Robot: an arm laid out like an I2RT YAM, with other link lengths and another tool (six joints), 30 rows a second.
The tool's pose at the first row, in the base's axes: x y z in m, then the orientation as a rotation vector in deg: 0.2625 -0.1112 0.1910 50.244 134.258 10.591
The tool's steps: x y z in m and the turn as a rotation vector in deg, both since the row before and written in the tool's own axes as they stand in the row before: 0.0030 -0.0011 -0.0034 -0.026 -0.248 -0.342; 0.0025 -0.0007 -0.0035 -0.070 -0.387 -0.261; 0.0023 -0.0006 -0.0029 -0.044 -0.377 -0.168; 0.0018 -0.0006 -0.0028 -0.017 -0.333 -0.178; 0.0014 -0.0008 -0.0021 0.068 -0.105 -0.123; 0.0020 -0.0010 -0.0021 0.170 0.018 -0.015; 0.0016 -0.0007 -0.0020 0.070 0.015 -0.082; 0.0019 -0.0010 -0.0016 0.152 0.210 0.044
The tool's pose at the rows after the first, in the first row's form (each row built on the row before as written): 0.2581 -0.1099 0.1918 49.801 134.157 10.361; 0.2541 -0.1086 0.1931 49.419 133.882 10.150; 0.2507 -0.1074 0.1940 49.161 133.586 9.953; 0.2476 -0.1065 0.1951 48.909 133.342 9.742; 0.2451 -0.1061 0.1957 48.787 133.311 9.563; 0.2421 -0.1054 0.1960 48.855 133.379 9.369; 0.2396 -0.1048 0.1965 48.794 133.444 9.260; 0.2370 -0.1043 0.1964 48.942 133.662 9.200
